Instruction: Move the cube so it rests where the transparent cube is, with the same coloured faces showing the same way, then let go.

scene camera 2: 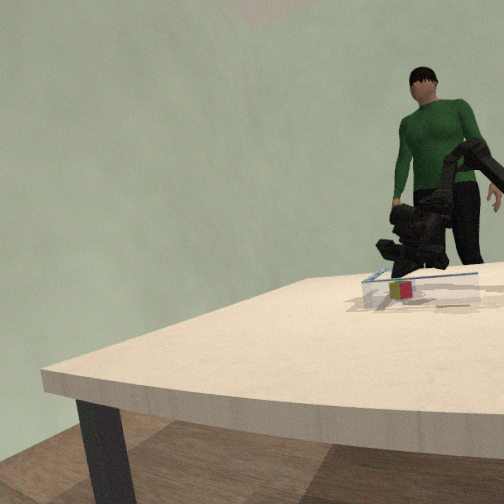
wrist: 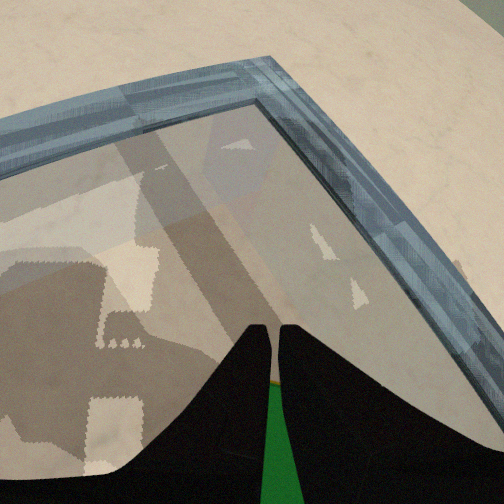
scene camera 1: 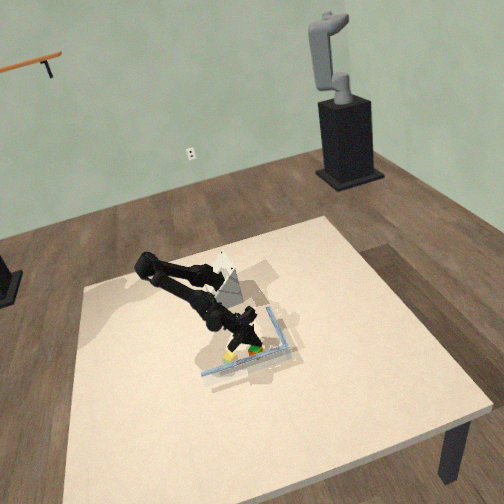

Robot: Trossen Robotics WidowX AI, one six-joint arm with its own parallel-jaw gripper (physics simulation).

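Note:
The cube (scene camera 1: pixel 243 350) lies on the table inside an L-shaped transparent blue-grey frame (scene camera 1: pixel 262 348), showing yellow, green and red. In scene camera 2 it shows red and green faces (scene camera 2: pixel 401 290). My gripper (scene camera 1: pixel 238 338) is low over the cube, arm reaching from the left. In the wrist view the two black fingers (wrist: pixel 275 350) stand almost together, with a green strip of the cube (wrist: pixel 280 450) between them. The transparent frame's corner (wrist: pixel 270 80) lies ahead. I cannot tell the transparent cube apart from the frame.
A grey arm on a black pedestal (scene camera 1: pixel 345 120) stands on the floor behind the table. A figure in a green shirt (scene camera 2: pixel 440 160) stands behind the table in scene camera 2. The frame's walls surround the cube on two sides.

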